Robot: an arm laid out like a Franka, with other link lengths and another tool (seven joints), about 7 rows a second.
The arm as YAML. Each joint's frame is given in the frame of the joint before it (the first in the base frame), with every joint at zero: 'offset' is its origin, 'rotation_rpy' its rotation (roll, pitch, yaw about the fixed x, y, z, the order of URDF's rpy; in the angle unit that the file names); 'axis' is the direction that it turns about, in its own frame. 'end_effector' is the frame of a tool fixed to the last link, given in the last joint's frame.
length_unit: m
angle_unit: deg
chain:
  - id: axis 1
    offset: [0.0, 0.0, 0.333]
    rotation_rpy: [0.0, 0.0, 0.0]
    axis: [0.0, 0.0, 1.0]
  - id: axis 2
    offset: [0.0, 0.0, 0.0]
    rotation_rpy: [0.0, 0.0, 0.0]
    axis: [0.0, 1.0, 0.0]
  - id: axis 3
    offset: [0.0, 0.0, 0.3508]
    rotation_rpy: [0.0, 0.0, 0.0]
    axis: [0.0, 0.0, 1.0]
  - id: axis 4
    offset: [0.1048, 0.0, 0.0]
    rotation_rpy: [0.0, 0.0, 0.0]
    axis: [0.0, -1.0, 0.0]
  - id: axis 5
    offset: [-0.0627, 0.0, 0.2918]
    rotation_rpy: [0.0, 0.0, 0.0]
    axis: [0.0, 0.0, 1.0]
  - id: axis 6
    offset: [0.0, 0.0, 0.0]
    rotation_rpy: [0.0, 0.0, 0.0]
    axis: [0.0, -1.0, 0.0]
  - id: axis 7
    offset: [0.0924, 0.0, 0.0]
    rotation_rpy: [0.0, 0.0, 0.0]
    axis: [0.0, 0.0, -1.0]
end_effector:
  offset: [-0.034, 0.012, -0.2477]
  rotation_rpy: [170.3, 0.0, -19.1]
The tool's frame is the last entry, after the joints.
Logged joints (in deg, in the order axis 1, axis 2, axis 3, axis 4, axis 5, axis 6, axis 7), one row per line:
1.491 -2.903 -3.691 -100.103 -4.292 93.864 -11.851
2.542 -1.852 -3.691 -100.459 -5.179 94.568 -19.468
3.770 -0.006 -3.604 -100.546 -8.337 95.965 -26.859
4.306 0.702 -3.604 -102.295 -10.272 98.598 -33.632
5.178 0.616 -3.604 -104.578 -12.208 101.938 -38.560
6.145 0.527 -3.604 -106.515 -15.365 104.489 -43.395
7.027 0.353 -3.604 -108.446 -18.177 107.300 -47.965
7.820 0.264 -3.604 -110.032 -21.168 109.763 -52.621
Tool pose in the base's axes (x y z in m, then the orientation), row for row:
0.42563 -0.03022 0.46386 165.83 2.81 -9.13
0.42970 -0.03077 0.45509 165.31 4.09 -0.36
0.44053 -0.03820 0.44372 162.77 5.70 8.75
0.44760 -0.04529 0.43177 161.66 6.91 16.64
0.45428 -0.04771 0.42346 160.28 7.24 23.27
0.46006 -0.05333 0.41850 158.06 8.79 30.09
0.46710 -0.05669 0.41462 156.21 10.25 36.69
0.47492 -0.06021 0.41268 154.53 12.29 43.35
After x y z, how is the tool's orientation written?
As angles about the fixed x, y, z axes (roll, pitch, yaw), in degrees.
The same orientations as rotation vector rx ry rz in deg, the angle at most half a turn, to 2 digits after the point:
165.52 -12.71 -5.70
165.22 0.24 -5.97
161.72 13.60 -6.18
158.86 24.81 -5.85
155.58 33.82 -4.28
150.57 42.89 -3.74
145.49 51.31 -2.90
139.79 59.54 -2.52

